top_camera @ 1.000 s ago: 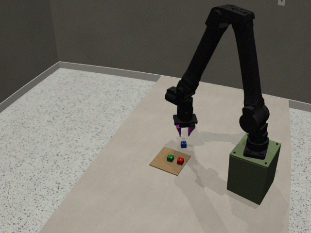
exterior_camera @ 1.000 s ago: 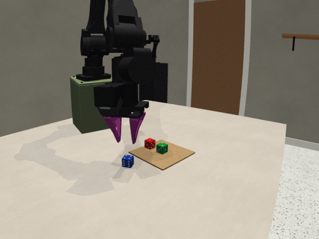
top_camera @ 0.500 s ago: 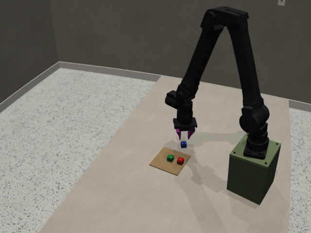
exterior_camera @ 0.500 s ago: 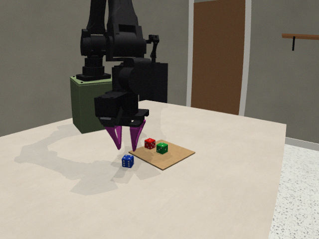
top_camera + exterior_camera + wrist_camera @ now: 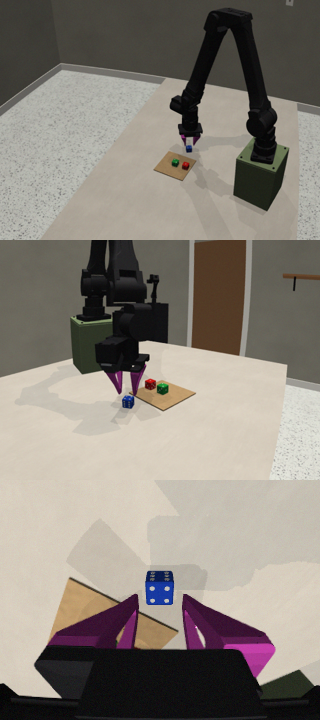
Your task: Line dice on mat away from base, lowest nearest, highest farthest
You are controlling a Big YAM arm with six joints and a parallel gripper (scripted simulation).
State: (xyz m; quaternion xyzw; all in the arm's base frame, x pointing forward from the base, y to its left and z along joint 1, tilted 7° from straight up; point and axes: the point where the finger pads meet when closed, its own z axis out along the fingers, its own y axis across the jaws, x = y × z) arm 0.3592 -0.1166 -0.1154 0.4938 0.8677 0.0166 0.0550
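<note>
Now: hand 3 cm above the blue die. Also, from my hand: tan mat (2 cm ahead, 12 cm to the left, 4 cm below); then red die (3 cm behind, 12 cm to the left, 3 cm below); then green die (2 cm ahead, 12 cm to the left, 3 cm below).
</note>
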